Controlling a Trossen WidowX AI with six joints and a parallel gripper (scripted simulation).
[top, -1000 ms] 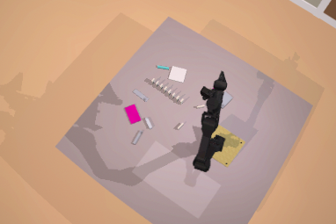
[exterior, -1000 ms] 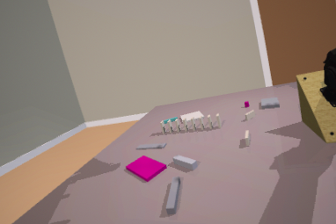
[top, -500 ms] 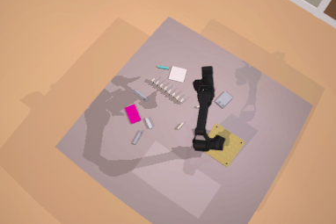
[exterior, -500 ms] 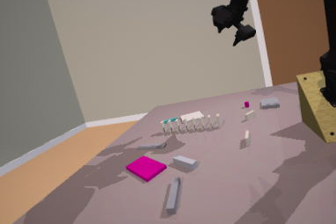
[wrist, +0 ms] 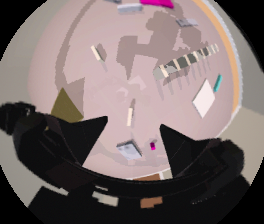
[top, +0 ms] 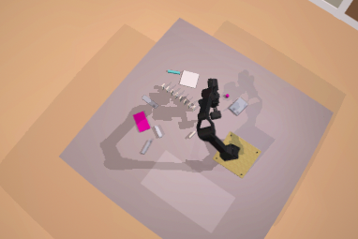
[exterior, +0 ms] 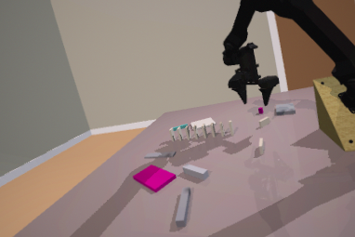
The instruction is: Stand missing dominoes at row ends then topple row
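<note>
The small magenta cube is 16 cm to the right of my gripper tip, 8 cm below it and 5 cm behind it. Also, from my gripper tip: teal stick (34 cm ahead, 15 cm to the right, 8 cm below); then white square (23 cm ahead, 15 cm to the right, 8 cm below); then magenta plate (35 cm ahead, 25 cm to the left, 8 cm below).
</note>
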